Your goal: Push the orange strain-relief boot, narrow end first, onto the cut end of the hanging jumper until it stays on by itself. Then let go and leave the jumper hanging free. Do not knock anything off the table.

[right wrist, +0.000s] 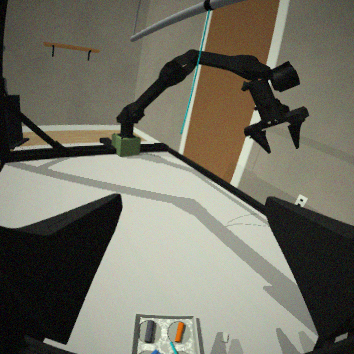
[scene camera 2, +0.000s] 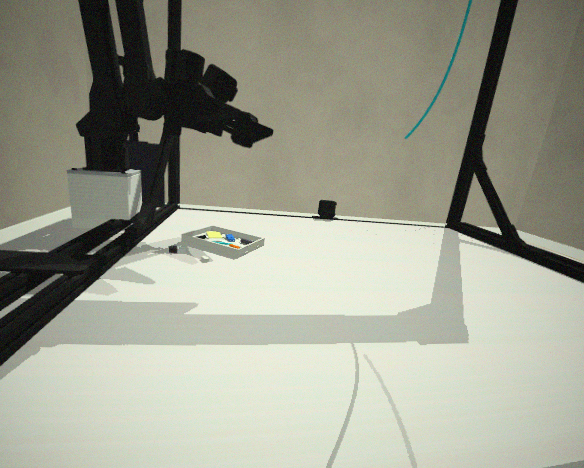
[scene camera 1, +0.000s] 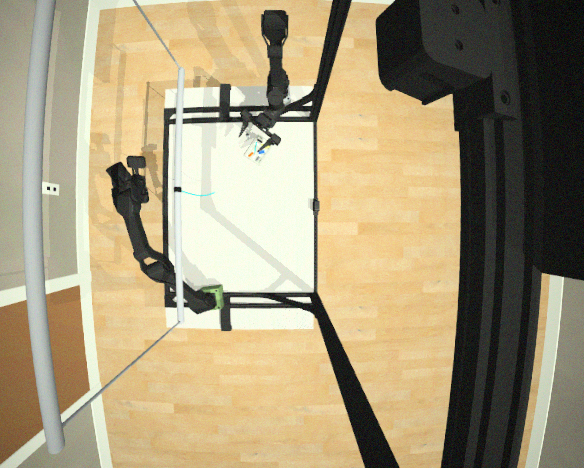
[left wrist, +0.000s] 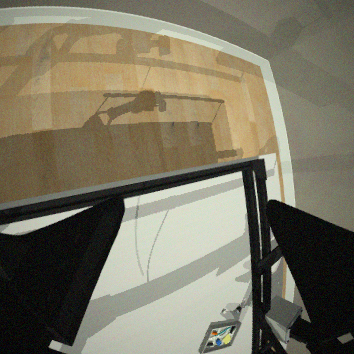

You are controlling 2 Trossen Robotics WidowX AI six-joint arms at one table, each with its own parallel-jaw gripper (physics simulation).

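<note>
The orange boot lies in a compartment of the grey tray. The teal jumper hangs from the overhead bar, its cut end free above the table. My right gripper is open and empty, above the tray area; scene camera 2 shows it side-on, well above the table. My left gripper is open and empty, raised beyond the table's edge, away from tray and jumper. Which boot end is narrow is too small to tell.
The tray also holds a yellow piece, a blue piece, a dark grey piece and a teal piece. A small black part and a small white part lie beside it. Black frame rails border the table.
</note>
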